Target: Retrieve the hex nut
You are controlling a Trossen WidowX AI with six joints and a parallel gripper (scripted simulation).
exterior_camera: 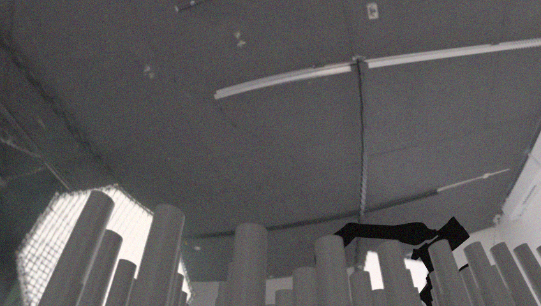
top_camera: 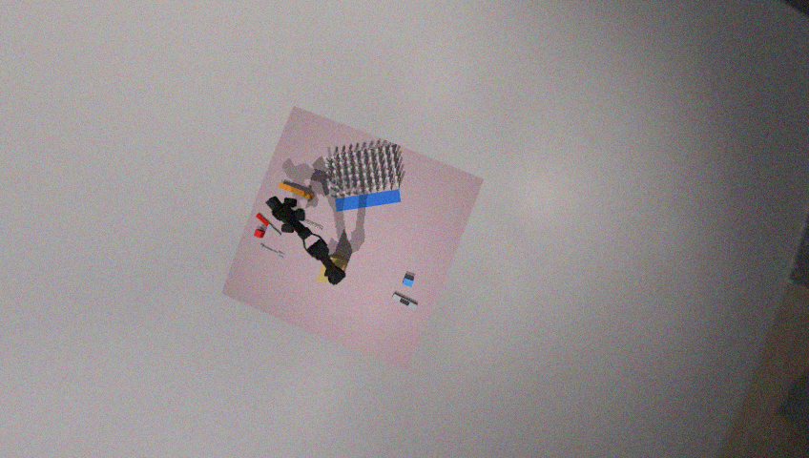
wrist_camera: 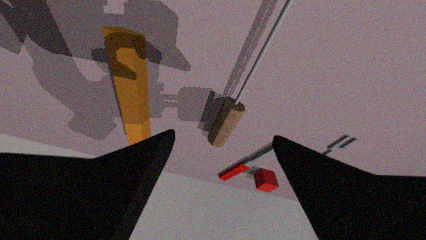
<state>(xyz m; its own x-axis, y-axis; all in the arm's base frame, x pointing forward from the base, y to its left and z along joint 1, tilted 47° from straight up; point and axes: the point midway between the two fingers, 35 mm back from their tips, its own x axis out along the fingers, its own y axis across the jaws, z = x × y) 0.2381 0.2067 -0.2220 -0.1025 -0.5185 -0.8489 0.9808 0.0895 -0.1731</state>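
Right now my gripper tip is 10 cm above the thin grey rod, 5 cm to the left of it and 3 cm past it. The rest, counted from my gripper tip: red-handled tool 18 cm to the left, 12 cm behind, 10 cm below; then red block 22 cm to the left, 18 cm behind, 9 cm below; then orange bar 14 cm ahead, 9 cm below, 7 cm to the left.
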